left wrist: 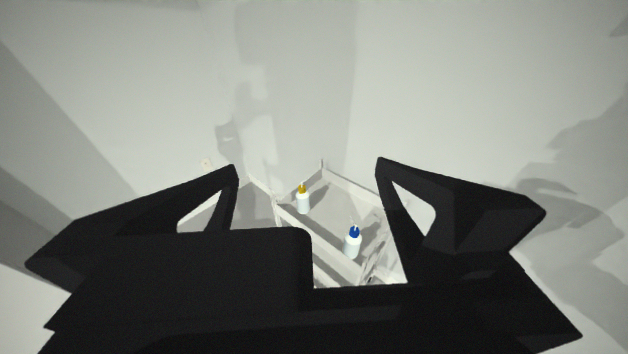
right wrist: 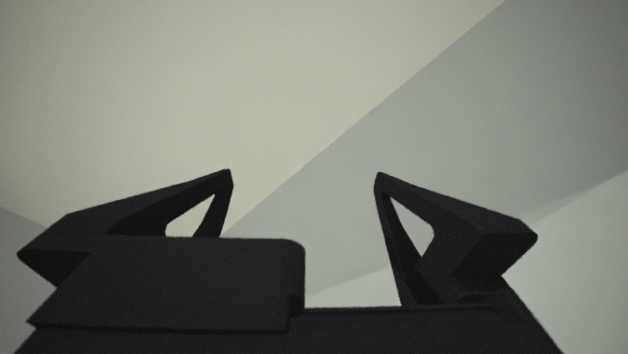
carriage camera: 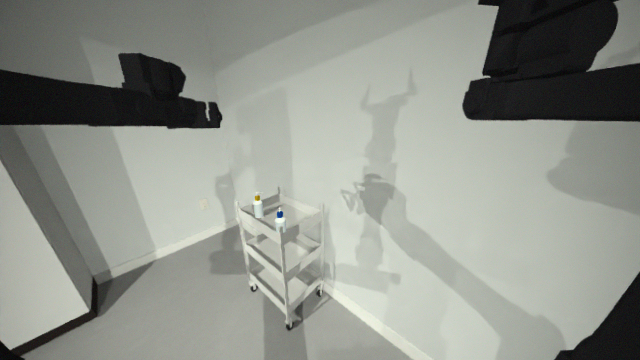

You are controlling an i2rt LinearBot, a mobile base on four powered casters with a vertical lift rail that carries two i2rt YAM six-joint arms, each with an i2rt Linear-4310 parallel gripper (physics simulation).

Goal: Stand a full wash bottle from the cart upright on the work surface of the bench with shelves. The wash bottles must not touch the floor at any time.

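Frame: origin at the left arm's base, x ahead, y left, z up, level; centimetres.
Seen in the pictures: left gripper, fingertip midpoint: [left wrist: 306,168] [carriage camera: 205,117]; right gripper, fingertip midpoint: [right wrist: 304,178].
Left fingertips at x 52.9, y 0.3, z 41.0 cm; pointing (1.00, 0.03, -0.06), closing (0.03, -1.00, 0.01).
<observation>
Pixels of each thing's middle, then the offset from my left fingertips to it. Level surfaces: height alone.
- white wash bottle with a yellow cap, body centre: [left wrist: 303,195] [carriage camera: 259,203] dx +49.8, dy +3.5, dz -54.9 cm
- blue cap at the middle of its body: [left wrist: 351,236] [carriage camera: 280,220] dx +28.4, dy -14.2, dz -54.9 cm
- grey floor at its surface level: dz -129.9 cm
- wall socket at the middle of its body: [left wrist: 206,165] [carriage camera: 203,204] dx +119.7, dy +86.3, dz -89.8 cm
A white wash bottle with a yellow cap [carriage camera: 258,208] [left wrist: 303,202] and one with a blue cap [carriage camera: 280,223] [left wrist: 352,246] stand upright on the top tray of the white three-tier cart [carriage camera: 284,270] [left wrist: 350,185]. The blue-capped one is near the front corner post. How full they are is too small to tell. My left gripper [left wrist: 306,168] is open and empty, above and short of the cart, with both bottles showing low between its fingers. My right gripper [right wrist: 304,178] is open and empty, facing bare wall and ceiling. The bench with shelves does not show.
The cart stands on grey floor [carriage camera: 190,310] close to the right-hand wall [carriage camera: 475,175], near the room corner. A large white block [carriage camera: 37,260] with a dark base stands at the left. A wall socket [carriage camera: 203,203] is left of the cart. Arm shadows fall on the wall.
</observation>
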